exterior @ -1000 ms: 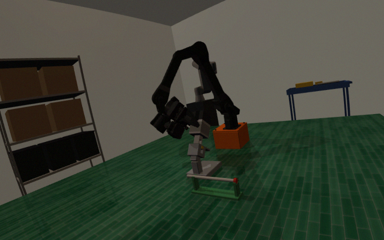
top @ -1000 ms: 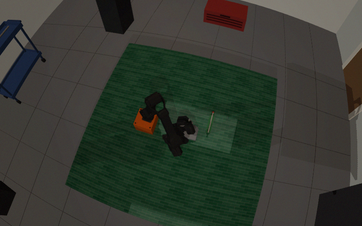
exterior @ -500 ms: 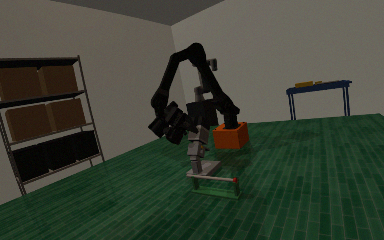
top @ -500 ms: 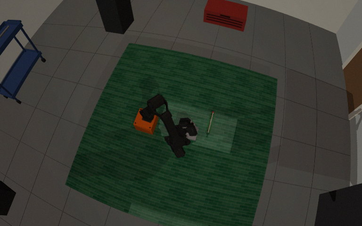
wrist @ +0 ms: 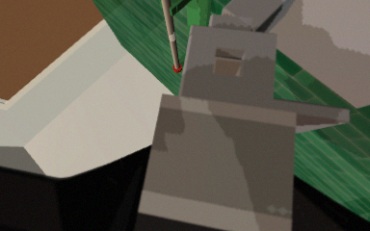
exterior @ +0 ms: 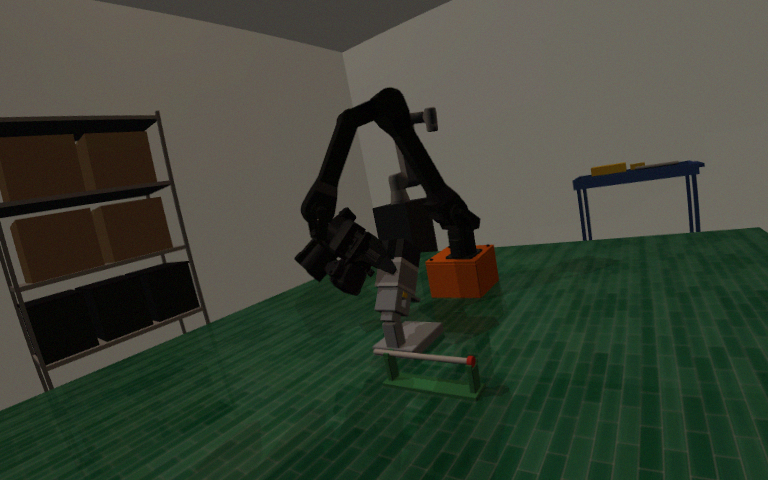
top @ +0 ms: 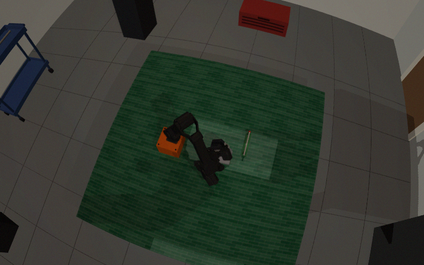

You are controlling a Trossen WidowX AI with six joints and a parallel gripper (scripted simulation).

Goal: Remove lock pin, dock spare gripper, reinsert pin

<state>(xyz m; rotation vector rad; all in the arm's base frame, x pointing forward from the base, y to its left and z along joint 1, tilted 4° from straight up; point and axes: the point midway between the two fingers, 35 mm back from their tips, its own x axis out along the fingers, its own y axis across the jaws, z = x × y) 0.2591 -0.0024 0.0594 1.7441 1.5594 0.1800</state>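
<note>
My gripper tip is now 1 cm to the left of the spare gripper. The rest, counted from my gripper tip: grey mount (1 cm ahead, 1 cm to the right, 7 cm below); green cradle (11 cm ahead, 10 cm to the left, 9 cm below).
</note>
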